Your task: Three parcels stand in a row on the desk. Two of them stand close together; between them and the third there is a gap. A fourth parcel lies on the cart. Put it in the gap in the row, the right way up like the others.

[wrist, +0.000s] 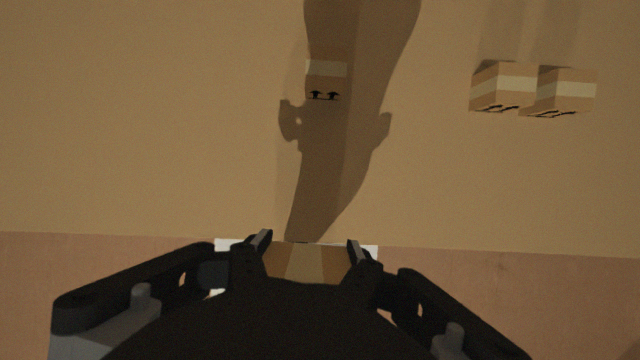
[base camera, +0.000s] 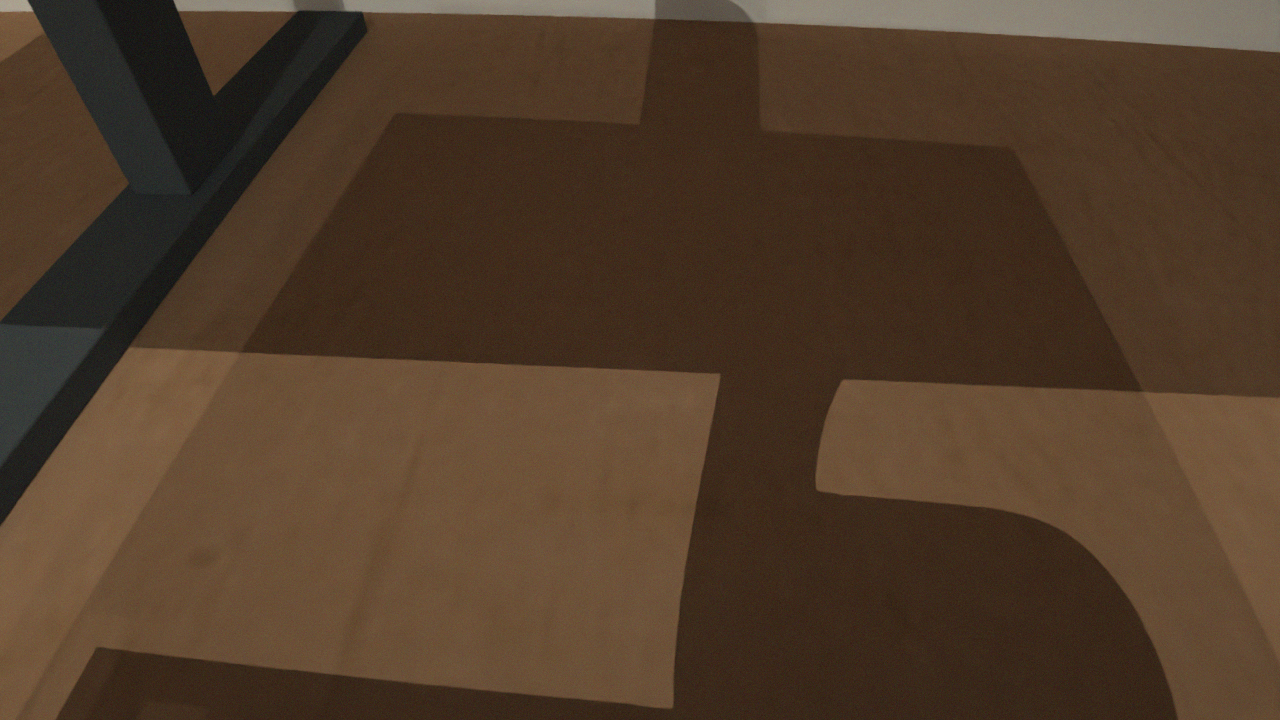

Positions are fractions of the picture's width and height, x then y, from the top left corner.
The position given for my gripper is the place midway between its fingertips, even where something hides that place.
Observation:
I see my gripper (wrist: 0.48, 0.69), a brown cardboard parcel (wrist: 0.48, 0.73) and a tan desk (base camera: 0.15, 0.22).
The tan desk is seen too in the wrist view (wrist: 0.31, 0.35). The base camera view misses the brown cardboard parcel: it is out of frame.

